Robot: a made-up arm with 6 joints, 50 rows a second.
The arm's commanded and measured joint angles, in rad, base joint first. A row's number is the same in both.
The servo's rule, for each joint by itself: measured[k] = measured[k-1] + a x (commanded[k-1-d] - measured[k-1]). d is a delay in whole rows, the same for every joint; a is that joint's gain. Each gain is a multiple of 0.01, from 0.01 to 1. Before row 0 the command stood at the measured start. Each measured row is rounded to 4 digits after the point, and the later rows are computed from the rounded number. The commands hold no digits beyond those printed.
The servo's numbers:
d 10
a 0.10 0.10 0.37 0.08 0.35 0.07
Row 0, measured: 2.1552, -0.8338, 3.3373, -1.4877, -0.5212, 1.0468
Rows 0 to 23, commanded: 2.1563, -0.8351, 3.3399, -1.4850, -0.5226, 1.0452; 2.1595, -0.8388, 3.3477, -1.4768, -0.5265, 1.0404; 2.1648, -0.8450, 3.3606, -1.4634, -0.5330, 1.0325; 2.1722, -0.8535, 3.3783, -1.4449, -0.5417, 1.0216; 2.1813, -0.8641, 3.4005, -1.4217, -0.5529, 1.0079; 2.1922, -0.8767, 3.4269, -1.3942, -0.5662, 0.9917; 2.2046, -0.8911, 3.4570, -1.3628, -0.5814, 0.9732; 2.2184, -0.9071, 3.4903, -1.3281, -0.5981, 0.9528; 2.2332, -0.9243, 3.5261, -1.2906, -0.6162, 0.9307; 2.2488, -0.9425, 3.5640, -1.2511, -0.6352, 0.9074; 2.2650, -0.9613, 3.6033, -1.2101, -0.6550, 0.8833; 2.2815, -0.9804, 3.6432, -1.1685, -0.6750, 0.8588; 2.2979, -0.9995, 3.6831, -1.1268, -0.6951, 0.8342; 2.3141, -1.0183, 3.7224, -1.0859, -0.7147, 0.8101; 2.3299, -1.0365, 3.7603, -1.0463, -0.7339, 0.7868; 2.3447, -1.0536, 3.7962, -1.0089, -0.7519, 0.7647; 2.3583, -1.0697, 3.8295, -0.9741, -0.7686, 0.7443; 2.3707, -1.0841, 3.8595, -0.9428, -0.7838, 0.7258; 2.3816, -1.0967, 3.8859, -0.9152, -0.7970, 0.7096; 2.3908, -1.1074, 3.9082, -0.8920, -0.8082, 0.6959; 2.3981, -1.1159, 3.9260, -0.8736, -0.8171, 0.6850; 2.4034, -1.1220, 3.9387, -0.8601, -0.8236, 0.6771; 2.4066, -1.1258, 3.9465, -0.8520, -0.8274, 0.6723; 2.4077, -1.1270, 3.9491, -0.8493, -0.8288, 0.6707
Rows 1 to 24, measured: 2.1552, -0.8338, 3.3373, -1.4877, -0.5212, 1.0468; 2.1552, -0.8338, 3.3373, -1.4877, -0.5212, 1.0468; 2.1552, -0.8338, 3.3373, -1.4877, -0.5212, 1.0468; 2.1552, -0.8338, 3.3373, -1.4877, -0.5212, 1.0468; 2.1552, -0.8338, 3.3373, -1.4877, -0.5212, 1.0468; 2.1552, -0.8338, 3.3373, -1.4877, -0.5212, 1.0468; 2.1552, -0.8338, 3.3373, -1.4877, -0.5212, 1.0468; 2.1552, -0.8338, 3.3373, -1.4877, -0.5212, 1.0468; 2.1552, -0.8338, 3.3373, -1.4877, -0.5212, 1.0468; 2.1552, -0.8338, 3.3373, -1.4877, -0.5212, 1.0468; 2.1553, -0.8339, 3.3383, -1.4875, -0.5217, 1.0467; 2.1557, -0.8344, 3.3418, -1.4866, -0.5234, 1.0463; 2.1566, -0.8355, 3.3488, -1.4847, -0.5268, 1.0453; 2.1582, -0.8373, 3.3597, -1.4815, -0.5320, 1.0436; 2.1605, -0.8400, 3.3748, -1.4767, -0.5393, 1.0411; 2.1637, -0.8437, 3.3941, -1.4701, -0.5487, 1.0376; 2.1678, -0.8484, 3.4174, -1.4615, -0.5601, 1.0331; 2.1729, -0.8543, 3.4444, -1.4508, -0.5734, 1.0275; 2.1789, -0.8613, 3.4746, -1.4380, -0.5884, 1.0207; 2.1859, -0.8694, 3.5077, -1.4230, -0.6048, 1.0128; 2.1938, -0.8786, 3.5431, -1.4060, -0.6224, 1.0037; 2.2026, -0.8888, 3.5801, -1.3870, -0.6408, 0.9936; 2.2121, -0.8999, 3.6182, -1.3662, -0.6598, 0.9824; 2.2223, -0.9117, 3.6568, -1.3438, -0.6790, 0.9703
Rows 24 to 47, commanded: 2.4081, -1.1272, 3.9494, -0.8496, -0.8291, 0.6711; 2.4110, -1.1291, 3.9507, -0.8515, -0.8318, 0.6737; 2.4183, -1.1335, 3.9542, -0.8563, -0.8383, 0.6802; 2.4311, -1.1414, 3.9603, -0.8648, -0.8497, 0.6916; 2.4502, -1.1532, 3.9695, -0.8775, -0.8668, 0.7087; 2.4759, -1.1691, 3.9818, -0.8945, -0.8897, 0.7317; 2.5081, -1.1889, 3.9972, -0.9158, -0.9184, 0.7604; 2.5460, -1.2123, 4.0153, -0.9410, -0.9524, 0.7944; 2.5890, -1.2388, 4.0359, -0.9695, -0.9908, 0.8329; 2.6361, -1.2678, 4.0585, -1.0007, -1.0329, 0.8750; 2.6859, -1.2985, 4.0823, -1.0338, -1.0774, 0.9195; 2.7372, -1.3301, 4.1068, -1.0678, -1.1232, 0.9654; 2.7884, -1.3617, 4.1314, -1.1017, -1.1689, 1.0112; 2.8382, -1.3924, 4.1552, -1.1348, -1.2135, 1.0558; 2.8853, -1.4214, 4.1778, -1.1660, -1.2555, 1.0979; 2.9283, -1.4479, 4.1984, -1.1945, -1.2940, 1.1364; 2.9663, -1.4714, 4.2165, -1.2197, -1.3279, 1.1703; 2.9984, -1.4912, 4.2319, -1.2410, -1.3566, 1.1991; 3.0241, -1.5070, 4.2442, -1.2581, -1.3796, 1.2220; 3.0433, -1.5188, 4.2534, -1.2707, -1.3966, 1.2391; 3.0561, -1.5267, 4.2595, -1.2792, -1.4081, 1.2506; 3.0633, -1.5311, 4.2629, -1.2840, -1.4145, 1.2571; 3.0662, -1.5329, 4.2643, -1.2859, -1.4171, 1.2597; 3.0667, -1.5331, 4.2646, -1.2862, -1.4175, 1.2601
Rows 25 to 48, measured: 2.2331, -0.9242, 3.6951, -1.3200, -0.6982, 0.9575; 2.2443, -0.9371, 3.7325, -1.2951, -0.7170, 0.9440; 2.2557, -0.9504, 3.7684, -1.2694, -0.7351, 0.9300; 2.2672, -0.9638, 3.8021, -1.2433, -0.7521, 0.9157; 2.2786, -0.9771, 3.8331, -1.2171, -0.7678, 0.9013; 2.2898, -0.9901, 3.8609, -1.1911, -0.7819, 0.8869; 2.3006, -1.0027, 3.8850, -1.1657, -0.7942, 0.8728; 2.3109, -1.0146, 3.9049, -1.1413, -0.8045, 0.8591; 2.3205, -1.0257, 3.9203, -1.1182, -0.8125, 0.8460; 2.3292, -1.0358, 3.9310, -1.0967, -0.8182, 0.8337; 2.3371, -1.0449, 3.9378, -1.0769, -0.8220, 0.8223; 2.3445, -1.0533, 3.9426, -1.0589, -0.8254, 0.8119; 2.3519, -1.0613, 3.9469, -1.0427, -0.8299, 0.8027; 2.3598, -1.0693, 3.9519, -1.0285, -0.8368, 0.7949; 2.3688, -1.0777, 3.9584, -1.0164, -0.8473, 0.7889; 2.3795, -1.0868, 3.9671, -1.0066, -0.8621, 0.7849; 2.3924, -1.0970, 3.9782, -0.9993, -0.8818, 0.7832; 2.4078, -1.1085, 3.9919, -0.9946, -0.9065, 0.7840; 2.4259, -1.1215, 4.0082, -0.9926, -0.9360, 0.7874; 2.4469, -1.1361, 4.0268, -0.9932, -0.9699, 0.7935; 2.4708, -1.1523, 4.0473, -0.9964, -1.0075, 0.8023; 2.4974, -1.1701, 4.0693, -1.0021, -1.0480, 0.8137; 2.5265, -1.1893, 4.0923, -1.0101, -1.0903, 0.8275; 2.5577, -1.2096, 4.1156, -1.0201, -1.1334, 0.8435
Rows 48 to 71, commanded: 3.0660, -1.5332, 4.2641, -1.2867, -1.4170, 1.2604; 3.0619, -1.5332, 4.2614, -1.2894, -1.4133, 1.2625; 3.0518, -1.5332, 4.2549, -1.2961, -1.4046, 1.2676; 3.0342, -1.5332, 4.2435, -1.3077, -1.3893, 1.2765; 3.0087, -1.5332, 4.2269, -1.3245, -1.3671, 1.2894; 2.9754, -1.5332, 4.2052, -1.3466, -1.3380, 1.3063; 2.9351, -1.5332, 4.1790, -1.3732, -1.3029, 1.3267; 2.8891, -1.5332, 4.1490, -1.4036, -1.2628, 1.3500; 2.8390, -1.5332, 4.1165, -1.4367, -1.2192, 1.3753; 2.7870, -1.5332, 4.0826, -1.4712, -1.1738, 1.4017; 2.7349, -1.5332, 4.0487, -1.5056, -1.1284, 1.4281; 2.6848, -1.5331, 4.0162, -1.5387, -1.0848, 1.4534; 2.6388, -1.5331, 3.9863, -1.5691, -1.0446, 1.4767; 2.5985, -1.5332, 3.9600, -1.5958, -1.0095, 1.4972; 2.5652, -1.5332, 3.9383, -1.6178, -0.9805, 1.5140; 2.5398, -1.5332, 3.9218, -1.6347, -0.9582, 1.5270; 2.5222, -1.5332, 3.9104, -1.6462, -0.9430, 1.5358; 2.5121, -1.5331, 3.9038, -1.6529, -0.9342, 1.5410; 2.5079, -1.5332, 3.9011, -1.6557, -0.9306, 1.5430; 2.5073, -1.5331, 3.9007, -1.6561, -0.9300, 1.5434; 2.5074, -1.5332, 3.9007, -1.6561, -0.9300, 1.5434; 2.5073, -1.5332, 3.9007, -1.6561, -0.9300, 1.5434; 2.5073, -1.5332, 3.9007, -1.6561, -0.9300, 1.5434; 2.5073, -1.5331, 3.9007, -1.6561, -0.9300, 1.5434
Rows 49 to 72, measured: 2.5905, -1.2308, 4.1386, -1.0318, -1.1761, 0.8613; 2.6243, -1.2525, 4.1607, -1.0448, -1.2174, 0.8806; 2.6585, -1.2744, 4.1813, -1.0588, -1.2561, 0.9009; 2.6925, -1.2961, 4.2000, -1.0734, -1.2913, 0.9218; 2.7257, -1.3172, 4.2164, -1.0882, -1.3222, 0.9428; 2.7575, -1.3374, 4.2301, -1.1028, -1.3482, 0.9635; 2.7874, -1.3563, 4.2410, -1.1169, -1.3692, 0.9836; 2.8150, -1.3738, 4.2491, -1.1303, -1.3851, 1.0027; 2.8401, -1.3897, 4.2547, -1.1427, -1.3963, 1.0207; 2.8628, -1.4040, 4.2584, -1.1542, -1.4037, 1.0375; 2.8831, -1.4169, 4.2605, -1.1648, -1.4084, 1.0531; 2.9010, -1.4285, 4.2608, -1.1748, -1.4101, 1.0678; 2.9161, -1.4390, 4.2586, -1.1845, -1.4082, 1.0818; 2.9279, -1.4484, 4.2530, -1.1944, -1.4016, 1.0954; 2.9360, -1.4569, 4.2433, -1.2048, -1.3895, 1.1090; 2.9399, -1.4645, 4.2292, -1.2161, -1.3715, 1.1228; 2.9394, -1.4714, 4.2106, -1.2287, -1.3475, 1.1371; 2.9344, -1.4776, 4.1878, -1.2427, -1.3179, 1.1520; 2.9249, -1.4832, 4.1614, -1.2582, -1.2834, 1.1676; 2.9111, -1.4882, 4.1322, -1.2752, -1.2450, 1.1840; 2.8935, -1.4927, 4.1013, -1.2936, -1.2042, 1.2011; 2.8726, -1.4967, 4.0698, -1.3132, -1.1624, 1.2188; 2.8492, -1.5003, 4.0389, -1.3337, -1.1212, 1.2369; 2.8241, -1.5036, 4.0097, -1.3547, -1.0821, 1.2551
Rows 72 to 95, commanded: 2.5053, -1.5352, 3.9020, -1.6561, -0.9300, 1.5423; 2.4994, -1.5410, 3.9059, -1.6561, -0.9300, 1.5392; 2.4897, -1.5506, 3.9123, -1.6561, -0.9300, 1.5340; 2.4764, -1.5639, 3.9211, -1.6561, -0.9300, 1.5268; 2.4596, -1.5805, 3.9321, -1.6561, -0.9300, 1.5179; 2.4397, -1.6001, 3.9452, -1.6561, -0.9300, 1.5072; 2.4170, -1.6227, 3.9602, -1.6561, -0.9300, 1.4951; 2.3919, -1.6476, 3.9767, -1.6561, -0.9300, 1.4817; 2.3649, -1.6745, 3.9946, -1.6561, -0.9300, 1.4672; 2.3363, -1.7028, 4.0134, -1.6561, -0.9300, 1.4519; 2.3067, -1.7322, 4.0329, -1.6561, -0.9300, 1.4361; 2.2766, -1.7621, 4.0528, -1.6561, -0.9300, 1.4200; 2.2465, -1.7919, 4.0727, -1.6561, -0.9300, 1.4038; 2.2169, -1.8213, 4.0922, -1.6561, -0.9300, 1.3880; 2.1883, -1.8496, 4.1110, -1.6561, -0.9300, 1.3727; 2.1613, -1.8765, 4.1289, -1.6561, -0.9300, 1.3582; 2.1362, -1.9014, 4.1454, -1.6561, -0.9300, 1.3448; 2.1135, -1.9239, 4.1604, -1.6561, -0.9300, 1.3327; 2.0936, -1.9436, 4.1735, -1.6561, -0.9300, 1.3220; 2.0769, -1.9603, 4.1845, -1.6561, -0.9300, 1.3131; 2.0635, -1.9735, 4.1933, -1.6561, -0.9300, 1.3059; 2.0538, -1.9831, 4.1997, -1.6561, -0.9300, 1.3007; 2.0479, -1.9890, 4.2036, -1.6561, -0.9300, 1.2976; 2.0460, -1.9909, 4.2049, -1.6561, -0.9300, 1.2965
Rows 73 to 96, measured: 2.7982, -1.5066, 3.9833, -1.3757, -1.0465, 1.2732; 2.7724, -1.5093, 3.9605, -1.3964, -1.0156, 1.2910; 2.7474, -1.5117, 3.9420, -1.4164, -0.9902, 1.3081; 2.7239, -1.5138, 3.9279, -1.4353, -0.9706, 1.3244; 2.7023, -1.5157, 3.9180, -1.4529, -0.9566, 1.3397; 2.6828, -1.5174, 3.9116, -1.4692, -0.9473, 1.3540; 2.6653, -1.5190, 3.9076, -1.4842, -0.9412, 1.3673; 2.6495, -1.5204, 3.9050, -1.4980, -0.9373, 1.3796; 2.6353, -1.5217, 3.9034, -1.5106, -0.9347, 1.3911; 2.6225, -1.5228, 3.9024, -1.5222, -0.9331, 1.4018; 2.6108, -1.5240, 3.9023, -1.5329, -0.9320, 1.4116; 2.5997, -1.5257, 3.9036, -1.5428, -0.9313, 1.4205; 2.5887, -1.5282, 3.9068, -1.5519, -0.9308, 1.4284; 2.5775, -1.5318, 3.9121, -1.5602, -0.9305, 1.4353; 2.5657, -1.5367, 3.9195, -1.5679, -0.9303, 1.4411; 2.5531, -1.5430, 3.9290, -1.5750, -0.9302, 1.4457; 2.5395, -1.5510, 3.9405, -1.5815, -0.9301, 1.4492; 2.5247, -1.5607, 3.9539, -1.5875, -0.9301, 1.4515; 2.5087, -1.5721, 3.9690, -1.5930, -0.9301, 1.4526; 2.4915, -1.5852, 3.9854, -1.5980, -0.9301, 1.4526; 2.4730, -1.5999, 4.0030, -1.6026, -0.9301, 1.4514; 2.4534, -1.6161, 4.0214, -1.6069, -0.9301, 1.4492; 2.4327, -1.6337, 4.0404, -1.6108, -0.9301, 1.4460; 2.4111, -1.6525, 4.0596, -1.6144, -0.9301, 1.4419
